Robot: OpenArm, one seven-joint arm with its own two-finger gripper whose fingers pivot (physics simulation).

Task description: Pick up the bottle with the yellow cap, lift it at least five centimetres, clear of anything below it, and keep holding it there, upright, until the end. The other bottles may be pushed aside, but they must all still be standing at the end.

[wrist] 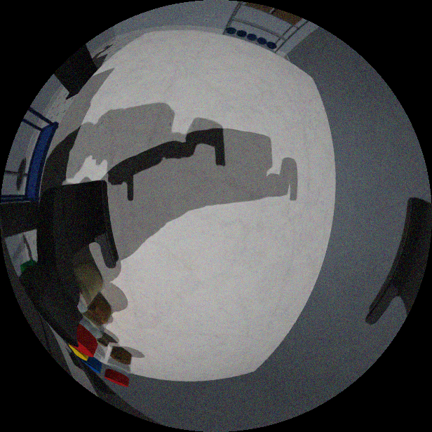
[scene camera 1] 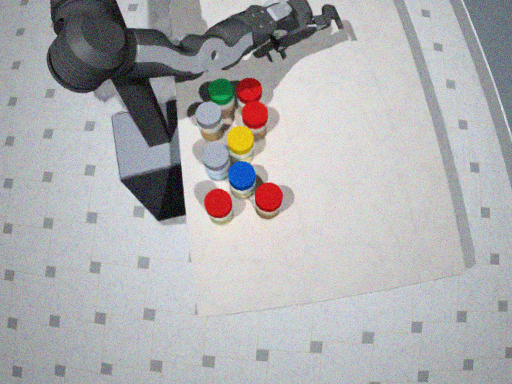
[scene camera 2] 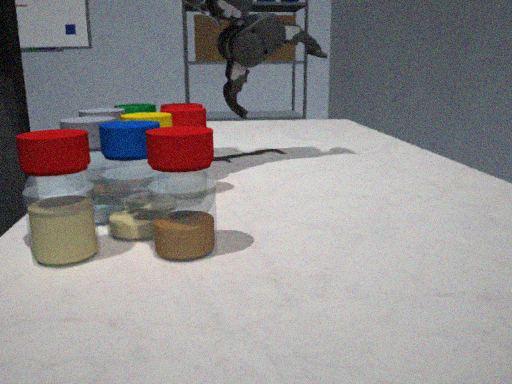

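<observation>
The bottle with the yellow cap point(scene camera 1: 240, 141) point(scene camera 2: 146, 118) point(wrist: 78, 352) stands upright in the middle of the group. The blue-capped bottle point(scene camera 1: 242, 176) point(scene camera 2: 129, 140) stands close on its near side, a grey-capped bottle point(scene camera 1: 216, 157) on its left, and a red-capped bottle point(scene camera 1: 255, 116) just behind it to the right. In scene camera 2 its lower part is hidden behind other bottles. My gripper point(scene camera 1: 311, 42) point(scene camera 2: 285, 86) point(wrist: 227, 253) is open and empty, its fingers wide apart. It is above the table, beyond and to the right of the group, away from the yellow cap.
Another red-capped bottle point(scene camera 1: 249, 90), a green-capped one point(scene camera 1: 221, 91) and a second grey-capped one point(scene camera 1: 209, 116) stand at the back. Two red-capped bottles point(scene camera 1: 218, 203) point(scene camera 1: 268, 197) stand at the front. All stand on the pale table point(scene camera 1: 350, 200) point(scene camera 2: 350, 250) point(wrist: 225, 250). The arm reaches across behind the group.
</observation>
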